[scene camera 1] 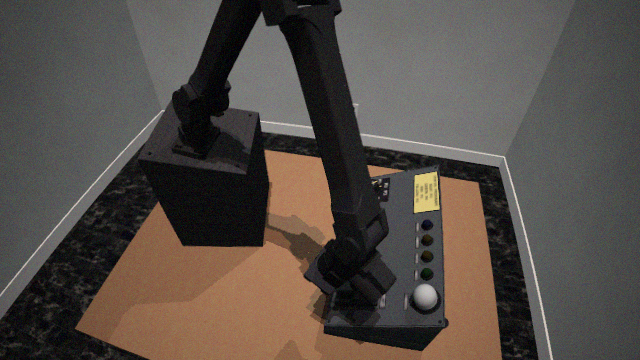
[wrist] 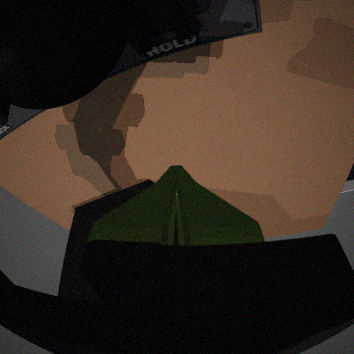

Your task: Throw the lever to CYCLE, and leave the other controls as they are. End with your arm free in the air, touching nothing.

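Places are measured from the arm's base along level axes (x ahead, y left, z up), in millimetres.
Where they show: gripper, between the fingertips: (scene camera 1: 318, 277) (wrist: 175, 174); arm's base, origin of its link: (scene camera 1: 196, 141).
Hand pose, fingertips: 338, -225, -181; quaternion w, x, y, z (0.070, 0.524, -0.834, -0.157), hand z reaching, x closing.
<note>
Things, the pixels of their top centre, and the offset from my fingertips, as dx, dy, dz. "spot": a spot on its surface instead. Level surfaces: height alone.
- big dark rounded shape, a spot on its surface: (wrist: 55, 55) spot: +92, -25, +41
- white dome, a spot on its surface: (scene camera 1: 425, 297) spot: +229, -50, +54
- green button, a spot on its surface: (scene camera 1: 426, 274) spot: +243, +20, +26
- blue button, a spot on its surface: (scene camera 1: 426, 225) spot: +255, +163, +23
- yellow label, a spot on its surface: (scene camera 1: 426, 192) spot: +270, +292, +10
- mat, height of its surface: dz -154
The control panel (scene camera 1: 401, 235) (wrist: 242, 11) stands on the orange mat; its HOLD label (wrist: 172, 46) shows in the wrist view. A big dark rounded shape (wrist: 55, 55), very close to the wrist camera, covers much of the panel there; it appears to be the lever's knob. In the scene view the arm's wrist hangs over the lever's place and hides the lever, so its position cannot be told. No CYCLE label is readable. My gripper (wrist: 175, 174) is shut and empty, its green fingers together; the scene view hides the fingertips. Contact with the lever cannot be judged.
A white dome (scene camera 1: 425, 297), a green button (scene camera 1: 426, 274), two amber buttons and a blue button (scene camera 1: 426, 225) line the panel's right side. A yellow label (scene camera 1: 426, 192) lies beyond them. The arm's dark pedestal (scene camera 1: 215, 210) stands left on the mat (scene camera 1: 200, 285); grey walls surround it.
</note>
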